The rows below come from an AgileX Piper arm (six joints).
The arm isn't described. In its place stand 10 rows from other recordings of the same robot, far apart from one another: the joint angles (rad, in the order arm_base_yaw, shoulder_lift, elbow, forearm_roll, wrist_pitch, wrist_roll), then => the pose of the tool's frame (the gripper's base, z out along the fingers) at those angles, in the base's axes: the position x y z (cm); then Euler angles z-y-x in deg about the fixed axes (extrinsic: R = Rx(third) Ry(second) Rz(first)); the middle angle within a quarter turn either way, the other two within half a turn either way.
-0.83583 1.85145 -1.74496 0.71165 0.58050 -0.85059 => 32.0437 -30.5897 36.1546 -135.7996 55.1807 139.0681
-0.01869 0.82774 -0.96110 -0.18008 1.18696 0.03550 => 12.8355 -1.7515 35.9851 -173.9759 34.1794 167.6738
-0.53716 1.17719 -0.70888 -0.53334 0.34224 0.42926 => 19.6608 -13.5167 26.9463 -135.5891 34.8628 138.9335
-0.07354 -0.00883 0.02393 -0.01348 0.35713 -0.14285 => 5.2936 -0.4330 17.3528 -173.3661 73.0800 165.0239
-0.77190 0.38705 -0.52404 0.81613 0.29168 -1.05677 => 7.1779 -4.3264 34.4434 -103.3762 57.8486 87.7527
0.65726 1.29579 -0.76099 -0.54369 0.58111 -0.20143 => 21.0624 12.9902 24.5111 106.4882 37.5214 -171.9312
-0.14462 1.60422 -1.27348 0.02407 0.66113 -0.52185 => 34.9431 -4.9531 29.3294 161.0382 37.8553 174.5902
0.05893 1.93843 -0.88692 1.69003 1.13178 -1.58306 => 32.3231 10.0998 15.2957 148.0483 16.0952 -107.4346
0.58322 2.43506 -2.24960 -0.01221 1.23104 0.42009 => 42.9051 28.1824 18.5890 169.7531 11.8863 -172.8320
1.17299 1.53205 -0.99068 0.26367 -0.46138 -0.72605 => 14.6488 32.1351 31.5832 62.1594 29.4549 -90.4351
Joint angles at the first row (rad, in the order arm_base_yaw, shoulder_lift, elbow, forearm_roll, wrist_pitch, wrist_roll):
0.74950 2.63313 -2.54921 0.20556 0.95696 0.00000
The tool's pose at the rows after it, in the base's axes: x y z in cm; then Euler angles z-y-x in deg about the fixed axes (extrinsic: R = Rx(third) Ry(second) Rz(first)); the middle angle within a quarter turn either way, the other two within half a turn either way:
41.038 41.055 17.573 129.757 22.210 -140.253
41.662 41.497 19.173 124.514 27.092 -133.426
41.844 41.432 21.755 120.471 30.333 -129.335
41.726 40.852 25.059 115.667 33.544 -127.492
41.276 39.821 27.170 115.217 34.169 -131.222
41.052 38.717 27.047 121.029 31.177 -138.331
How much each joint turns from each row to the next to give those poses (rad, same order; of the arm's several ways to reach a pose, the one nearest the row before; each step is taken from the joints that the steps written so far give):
0.00956 0.01703 0.00097 0.03118 -0.15049 -0.07316
0.00030 -0.00492 -0.01740 0.00967 -0.11572 -0.04498
0.00000 -0.01734 -0.04397 -0.02369 -0.02467 -0.00884
-0.00001 -0.02915 -0.05900 -0.06773 0.03187 -0.00383
-0.00249 -0.03546 -0.02796 -0.06183 0.10282 0.00516
-0.01151 -0.01340 -0.00279 -0.00985 0.13277 0.03500

